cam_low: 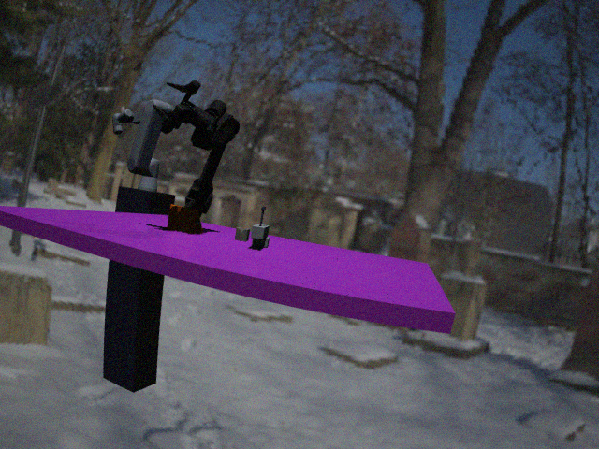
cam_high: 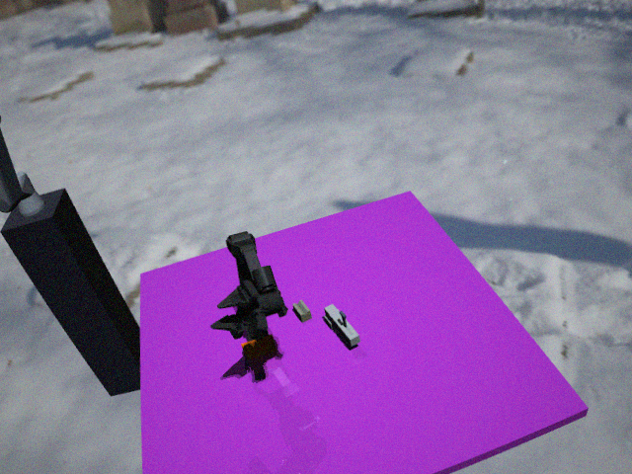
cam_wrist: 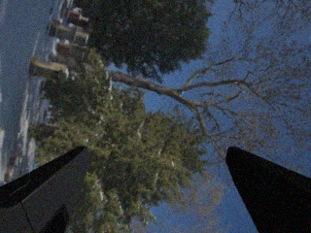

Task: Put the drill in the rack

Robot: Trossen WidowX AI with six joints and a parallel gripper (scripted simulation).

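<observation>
Now: gripper tip 350 mm short of the dark key, 190 mm to the right of it and 330 mm above it. From my gripper tip the other things lie so: grey housing: 340 mm ahead, 220 mm to the left, 380 mm below; then drill: 330 mm ahead, 240 mm to the left, 380 mm below.
</observation>
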